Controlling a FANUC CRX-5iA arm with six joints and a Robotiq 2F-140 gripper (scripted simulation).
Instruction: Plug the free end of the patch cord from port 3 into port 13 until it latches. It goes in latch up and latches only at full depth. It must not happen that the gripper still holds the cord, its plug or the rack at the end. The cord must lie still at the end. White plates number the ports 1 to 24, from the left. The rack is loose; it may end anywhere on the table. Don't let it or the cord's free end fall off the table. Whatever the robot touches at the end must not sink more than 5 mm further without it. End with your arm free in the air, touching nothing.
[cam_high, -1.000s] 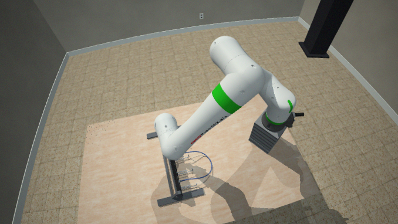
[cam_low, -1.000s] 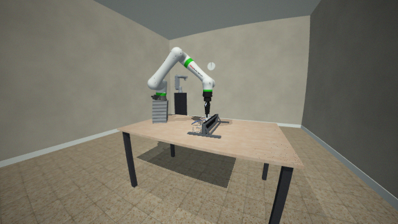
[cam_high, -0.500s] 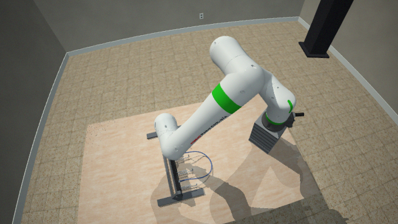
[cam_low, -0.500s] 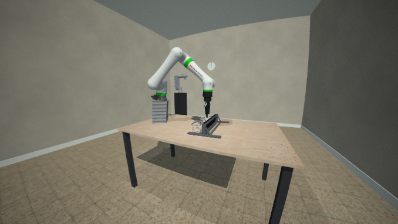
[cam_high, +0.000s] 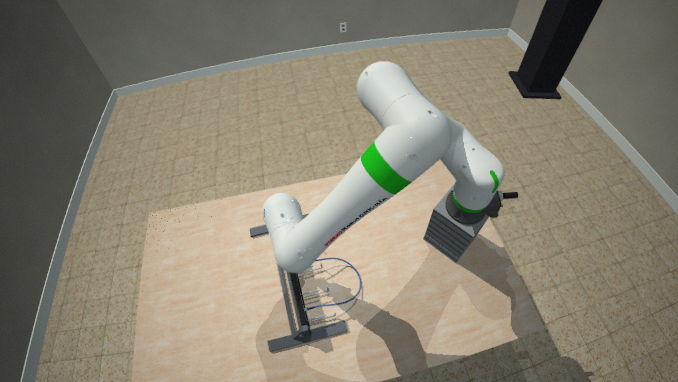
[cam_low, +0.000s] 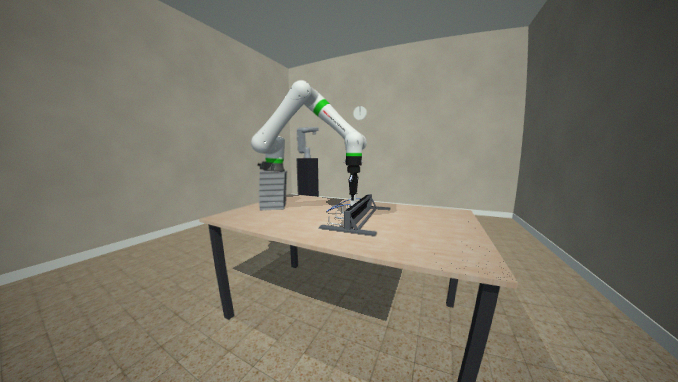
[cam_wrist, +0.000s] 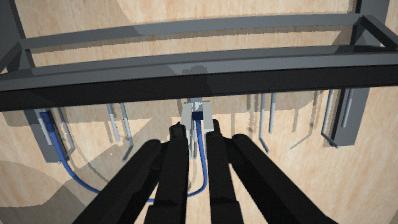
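Now: the free-end plug 30 mm below my hand and 10 mm ahead of it.
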